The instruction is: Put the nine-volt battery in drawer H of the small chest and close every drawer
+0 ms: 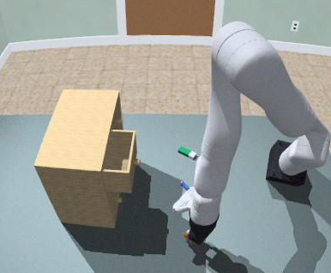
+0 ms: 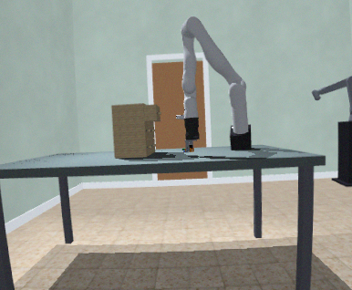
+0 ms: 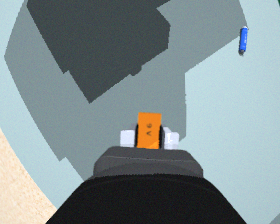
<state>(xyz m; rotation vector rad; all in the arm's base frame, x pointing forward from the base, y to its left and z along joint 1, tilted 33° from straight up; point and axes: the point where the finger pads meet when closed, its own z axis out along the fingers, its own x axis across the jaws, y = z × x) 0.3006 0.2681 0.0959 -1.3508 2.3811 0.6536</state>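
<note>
My gripper is now 210 mm to the left of the blue cylinder, 60 mm short of it and 40 mm above it. Also, from my hand: drawer: 280 mm ahead, 190 mm above, 70 mm to the right; then nine-volt battery: 10 mm below, 10 mm behind.
</note>
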